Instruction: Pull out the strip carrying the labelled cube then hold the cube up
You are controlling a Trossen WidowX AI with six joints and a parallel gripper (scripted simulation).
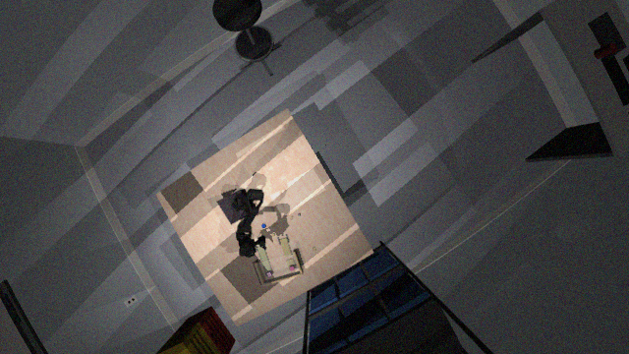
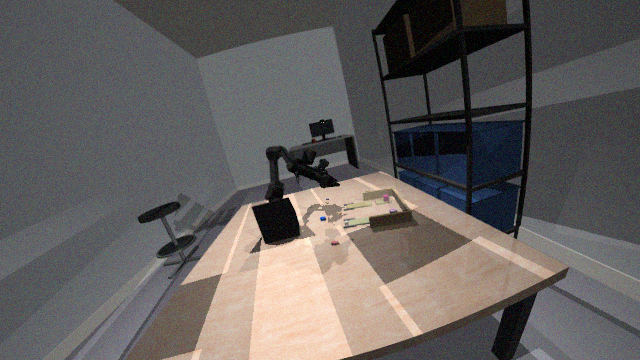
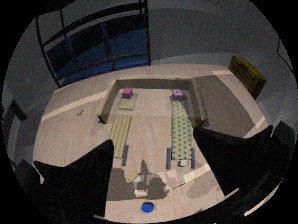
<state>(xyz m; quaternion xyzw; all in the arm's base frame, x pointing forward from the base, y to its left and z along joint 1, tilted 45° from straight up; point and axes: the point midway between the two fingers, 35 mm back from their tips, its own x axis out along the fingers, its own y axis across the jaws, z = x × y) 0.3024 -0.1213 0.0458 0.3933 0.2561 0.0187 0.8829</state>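
Now: the blue piece 110 mm behind my gripper tip, 60 mm to the left of it and 190 mm below it. Also, from my gripper tip: pink piece 130 mm behind, 190 mm to the right, 190 mm below; pale strip 120 mm ahead, 80 mm to the left, 200 mm below.
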